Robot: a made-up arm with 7 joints. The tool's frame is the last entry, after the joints. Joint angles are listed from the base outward.
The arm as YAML. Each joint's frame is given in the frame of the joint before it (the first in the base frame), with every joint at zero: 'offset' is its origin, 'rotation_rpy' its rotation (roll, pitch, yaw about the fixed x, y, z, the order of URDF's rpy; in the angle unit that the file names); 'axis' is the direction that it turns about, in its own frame. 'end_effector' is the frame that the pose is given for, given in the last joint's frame.
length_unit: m
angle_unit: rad
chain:
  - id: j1
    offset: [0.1, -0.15, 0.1]
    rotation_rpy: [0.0, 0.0, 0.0]
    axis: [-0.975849, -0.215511, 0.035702]
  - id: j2
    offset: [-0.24, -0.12, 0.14]
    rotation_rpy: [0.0, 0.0, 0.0]
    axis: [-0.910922, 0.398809, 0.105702]
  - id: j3
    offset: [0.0, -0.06, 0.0]
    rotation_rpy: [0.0, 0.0, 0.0]
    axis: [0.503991, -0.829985, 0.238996]
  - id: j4
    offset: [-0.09, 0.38, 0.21]
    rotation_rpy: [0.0, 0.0, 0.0]
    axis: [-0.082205, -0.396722, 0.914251]
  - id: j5
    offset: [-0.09, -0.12, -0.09]
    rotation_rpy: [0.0, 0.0, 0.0]
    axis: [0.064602, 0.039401, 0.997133]
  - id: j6
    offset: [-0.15, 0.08, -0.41]
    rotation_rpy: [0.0, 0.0, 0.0]
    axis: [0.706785, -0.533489, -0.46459]
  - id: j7
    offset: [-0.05, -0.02, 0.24]
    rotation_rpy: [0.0, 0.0, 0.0]
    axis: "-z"
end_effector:
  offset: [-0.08, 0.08, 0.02]
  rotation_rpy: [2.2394, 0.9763, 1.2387]
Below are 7 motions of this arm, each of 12 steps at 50 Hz.
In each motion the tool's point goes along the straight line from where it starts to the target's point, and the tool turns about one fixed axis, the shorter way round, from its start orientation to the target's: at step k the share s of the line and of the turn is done. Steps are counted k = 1, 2, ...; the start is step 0. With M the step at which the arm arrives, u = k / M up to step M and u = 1 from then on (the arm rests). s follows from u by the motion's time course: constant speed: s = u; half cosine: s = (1 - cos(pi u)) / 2; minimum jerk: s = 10 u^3 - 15 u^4 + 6 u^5.
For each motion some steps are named. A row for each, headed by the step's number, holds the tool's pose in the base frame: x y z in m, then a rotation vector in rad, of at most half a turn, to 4 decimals.
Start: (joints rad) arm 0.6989 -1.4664 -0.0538 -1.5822 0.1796 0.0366 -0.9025
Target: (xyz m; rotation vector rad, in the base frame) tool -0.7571 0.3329 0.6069 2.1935 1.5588 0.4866
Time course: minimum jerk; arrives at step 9
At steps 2, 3, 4, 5, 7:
2: -0.7643 0.3030 0.6348 2.0719 1.6163 0.6626
3: -0.7632 0.3073 0.6308 2.0902 1.6086 0.6375
4: -0.7618 0.3133 0.6251 2.1153 1.5975 0.6022
5: -0.7602 0.3200 0.6189 2.1426 1.5847 0.5629
7: -0.7577 0.3304 0.6092 2.1838 1.5639 0.5014

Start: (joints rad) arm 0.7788 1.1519 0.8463 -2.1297 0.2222 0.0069 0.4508
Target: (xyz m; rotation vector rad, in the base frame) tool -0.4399 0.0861 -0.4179 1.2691 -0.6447 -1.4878
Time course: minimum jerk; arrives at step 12
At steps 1, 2, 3, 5, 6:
1: -0.4683 0.1972 -0.3632 1.5484 -0.5635 -1.3250
2: -0.4674 0.1938 -0.3649 1.5401 -0.5662 -1.3304
3: -0.4655 0.1862 -0.3686 1.5215 -0.5720 -1.3422
5: -0.4585 0.1591 -0.3820 1.4543 -0.5926 -1.3837
6: -0.4542 0.1420 -0.3904 1.4114 -0.6052 -1.4091

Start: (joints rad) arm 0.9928 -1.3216 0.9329 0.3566 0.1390 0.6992 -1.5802
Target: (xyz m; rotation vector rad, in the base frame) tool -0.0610 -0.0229 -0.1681 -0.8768 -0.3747 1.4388
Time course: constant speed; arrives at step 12
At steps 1, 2, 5, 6, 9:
1: -0.0711 0.0158 -0.1762 -0.7126 -0.3978 1.5053
2: -0.0702 0.0123 -0.1754 -0.7277 -0.3958 1.4995
5: -0.0674 0.0017 -0.1732 -0.7727 -0.3896 1.4819
6: -0.0665 -0.0018 -0.1725 -0.7876 -0.3875 1.4759
9: -0.0638 -0.0123 -0.1703 -0.8323 -0.3812 1.4576

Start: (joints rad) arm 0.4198 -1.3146 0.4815 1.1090 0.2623 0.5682 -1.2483
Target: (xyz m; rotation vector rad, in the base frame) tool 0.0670 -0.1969 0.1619 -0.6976 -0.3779 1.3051
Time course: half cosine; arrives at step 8
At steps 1, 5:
1: 0.0413 -0.1922 0.1502 -0.7186 -0.2436 1.3208
5: 0.0588 -0.1954 0.1581 -0.7045 -0.3349 1.3105

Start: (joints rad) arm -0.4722 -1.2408 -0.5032 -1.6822 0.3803 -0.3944 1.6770
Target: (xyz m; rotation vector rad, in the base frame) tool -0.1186 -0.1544 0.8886 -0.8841 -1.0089 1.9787
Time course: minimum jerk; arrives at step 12
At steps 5, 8, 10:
5: -0.1290 -0.2202 0.8777 -0.8026 -0.9899 1.9471
8: -0.1220 -0.1755 0.8851 -0.8578 -1.0029 1.9687
10: -0.1192 -0.1580 0.8880 -0.8796 -1.0079 1.9770

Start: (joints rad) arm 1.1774 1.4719 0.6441 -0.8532 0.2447 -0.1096 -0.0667
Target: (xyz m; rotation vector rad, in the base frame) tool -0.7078 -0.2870 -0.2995 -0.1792 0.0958 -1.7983
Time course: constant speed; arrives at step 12
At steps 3, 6, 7, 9, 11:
3: -0.7685 -0.2473 -0.2381 -0.2011 0.2863 -1.6390
6: -0.7483 -0.2605 -0.2586 -0.1941 0.2239 -1.6932
7: -0.7415 -0.2649 -0.2654 -0.1917 0.2028 -1.7110
9: -0.7280 -0.2738 -0.2790 -0.1868 0.1604 -1.7463
11: -0.7145 -0.2826 -0.2927 -0.1818 0.1174 -1.7811

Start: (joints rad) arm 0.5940 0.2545 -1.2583 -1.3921 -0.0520 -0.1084 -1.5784
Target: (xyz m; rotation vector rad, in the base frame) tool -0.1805 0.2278 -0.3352 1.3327 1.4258 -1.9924
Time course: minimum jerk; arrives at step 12
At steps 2, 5, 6, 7, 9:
2: -0.1846 0.2234 -0.3969 1.1732 1.2799 -2.1158
5: -0.1833 0.2248 -0.3770 1.2252 1.3276 -2.0780
6: -0.1826 0.2255 -0.3672 1.2506 1.3509 -2.0587
7: -0.1820 0.2262 -0.3574 1.2759 1.3740 -2.0389
9: -0.1809 0.2273 -0.3418 1.3158 1.4104 -2.0065

